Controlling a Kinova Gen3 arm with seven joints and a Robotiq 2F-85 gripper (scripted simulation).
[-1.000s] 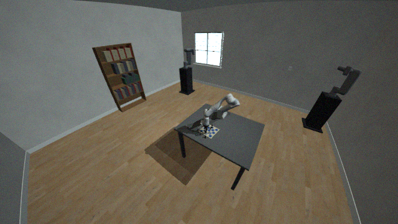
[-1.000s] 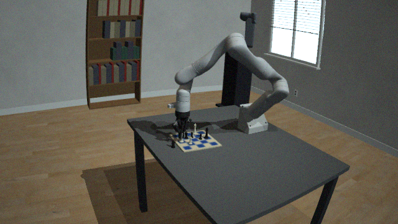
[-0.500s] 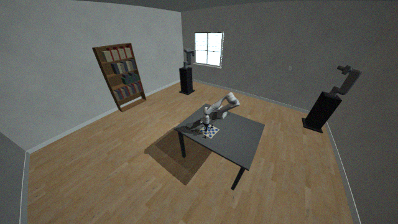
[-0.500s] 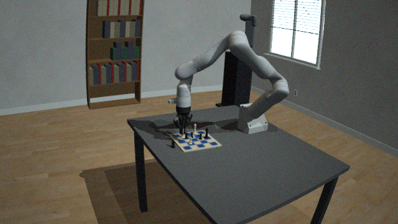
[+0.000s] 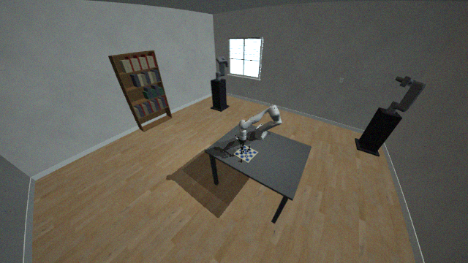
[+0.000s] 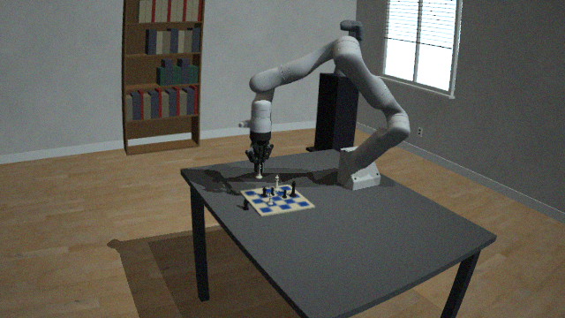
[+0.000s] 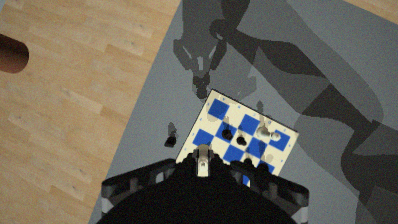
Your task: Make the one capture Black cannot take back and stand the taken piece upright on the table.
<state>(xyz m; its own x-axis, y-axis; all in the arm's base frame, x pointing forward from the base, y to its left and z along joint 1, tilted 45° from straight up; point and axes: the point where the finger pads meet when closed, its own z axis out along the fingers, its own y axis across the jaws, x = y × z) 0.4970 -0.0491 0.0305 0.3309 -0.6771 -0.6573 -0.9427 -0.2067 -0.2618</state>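
Now: hand 8 cm past the blue-and-cream chessboard, 1 cm to the right of it and 14 cm above it. The rest, counted from my hand: tall white piece (12 cm behind, 6 cm to the right, 10 cm below).
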